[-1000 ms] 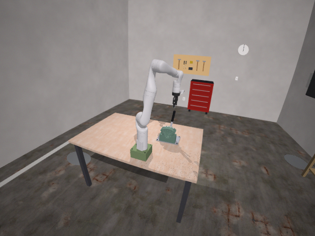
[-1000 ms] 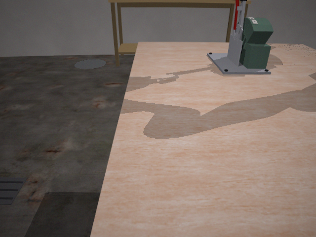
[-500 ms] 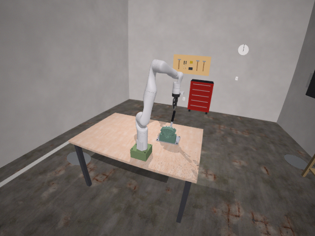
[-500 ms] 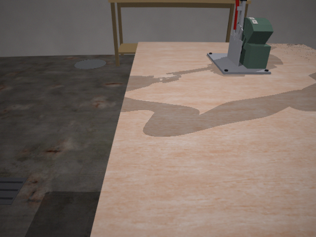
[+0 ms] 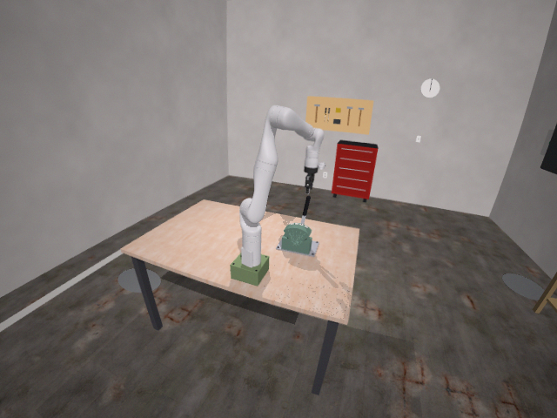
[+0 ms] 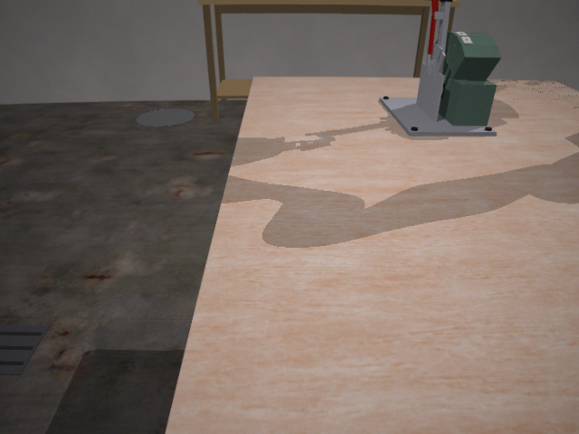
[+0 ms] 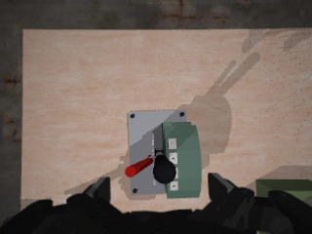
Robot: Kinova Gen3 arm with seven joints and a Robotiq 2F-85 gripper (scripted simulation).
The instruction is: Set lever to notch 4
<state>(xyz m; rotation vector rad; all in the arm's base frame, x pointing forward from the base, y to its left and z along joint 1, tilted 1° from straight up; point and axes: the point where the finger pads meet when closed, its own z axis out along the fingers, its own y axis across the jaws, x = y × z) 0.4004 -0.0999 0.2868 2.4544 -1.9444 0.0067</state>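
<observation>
The red bar lies 180 mm below my hand, 20 mm to the left of it and 10 mm ahead of it.
</observation>
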